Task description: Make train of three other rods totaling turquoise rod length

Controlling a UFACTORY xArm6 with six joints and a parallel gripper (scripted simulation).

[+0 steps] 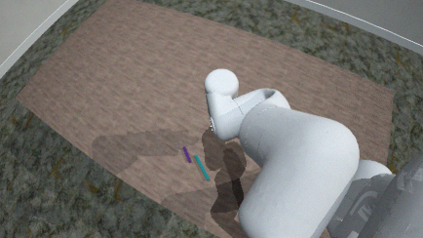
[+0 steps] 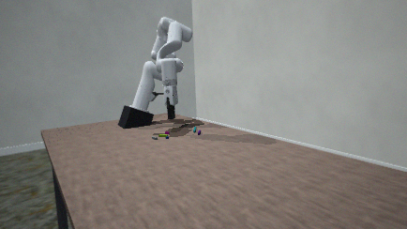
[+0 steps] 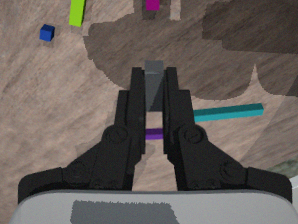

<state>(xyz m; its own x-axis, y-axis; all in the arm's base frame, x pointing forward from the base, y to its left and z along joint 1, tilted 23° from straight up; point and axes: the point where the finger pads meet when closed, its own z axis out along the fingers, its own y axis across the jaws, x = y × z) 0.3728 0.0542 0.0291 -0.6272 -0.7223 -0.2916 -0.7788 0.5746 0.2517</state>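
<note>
The magenta rod lies 10 cm below my hand, 2 cm to the right of it and 2 cm behind it. From my hand the other things lie so: blue rod (10 cm below, 7 cm ahead, 6 cm to the right); then grey rod (2 cm below); then lime rod (10 cm below, 6 cm to the right, 2 cm ahead).
</note>
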